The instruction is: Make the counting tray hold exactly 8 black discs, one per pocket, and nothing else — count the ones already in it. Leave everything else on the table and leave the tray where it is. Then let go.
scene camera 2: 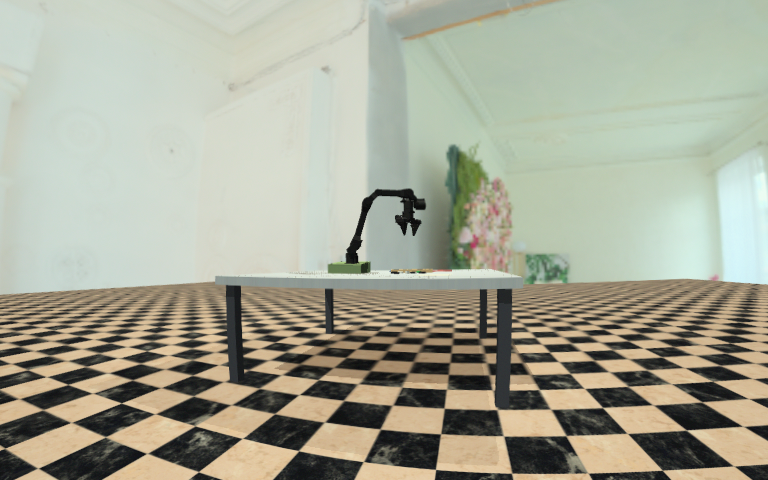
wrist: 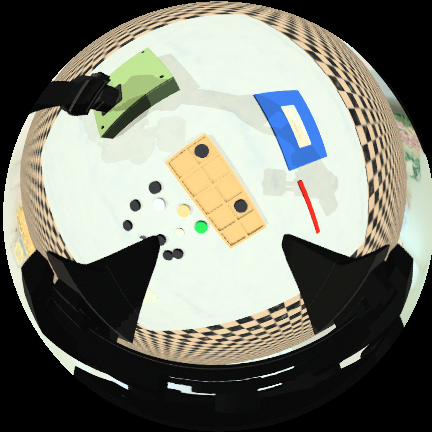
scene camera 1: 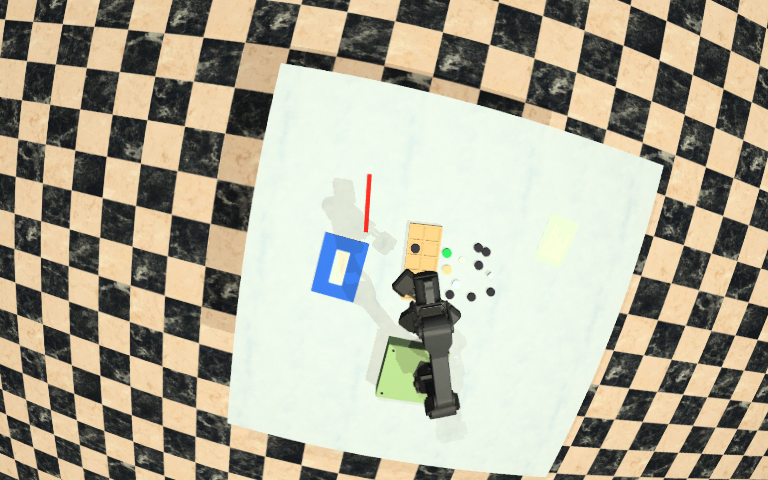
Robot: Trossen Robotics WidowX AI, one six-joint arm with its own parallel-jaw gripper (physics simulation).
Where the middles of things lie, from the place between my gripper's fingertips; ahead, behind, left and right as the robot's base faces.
I see the tan counting tray [scene camera 1: 428,237] 10 mm ahead of my hand and 210 mm below it.
